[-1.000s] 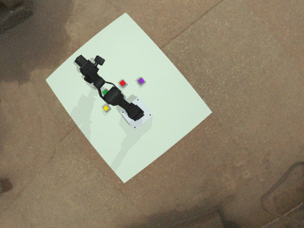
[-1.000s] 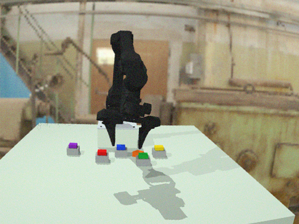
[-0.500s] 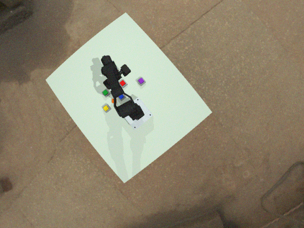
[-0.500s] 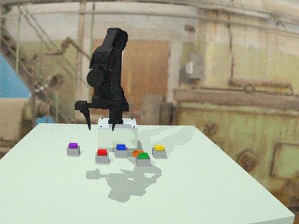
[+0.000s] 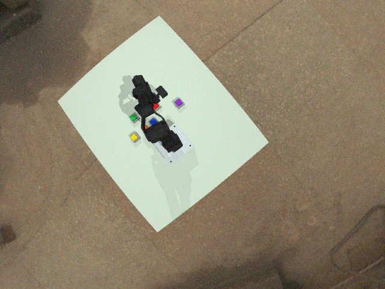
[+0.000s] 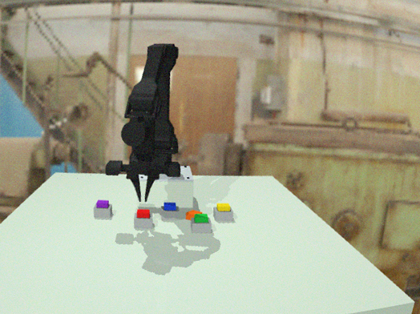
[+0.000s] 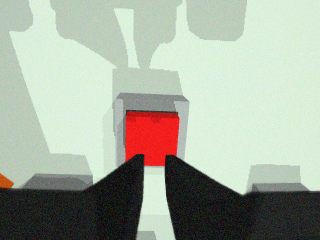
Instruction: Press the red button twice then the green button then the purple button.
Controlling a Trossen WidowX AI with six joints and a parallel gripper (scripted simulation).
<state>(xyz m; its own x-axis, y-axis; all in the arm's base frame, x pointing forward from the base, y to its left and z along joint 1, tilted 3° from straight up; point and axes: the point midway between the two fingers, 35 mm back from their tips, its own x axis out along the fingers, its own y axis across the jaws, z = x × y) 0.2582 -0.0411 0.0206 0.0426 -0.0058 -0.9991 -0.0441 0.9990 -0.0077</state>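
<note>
The red button lies 30 mm below my gripper tip. Also, from my gripper tip: blue button (70 mm behind, 70 mm to the left, 30 mm below); purple button (70 mm behind, 120 mm to the right, 30 mm below); green button (30 mm ahead, 150 mm to the left, 30 mm below).
</note>
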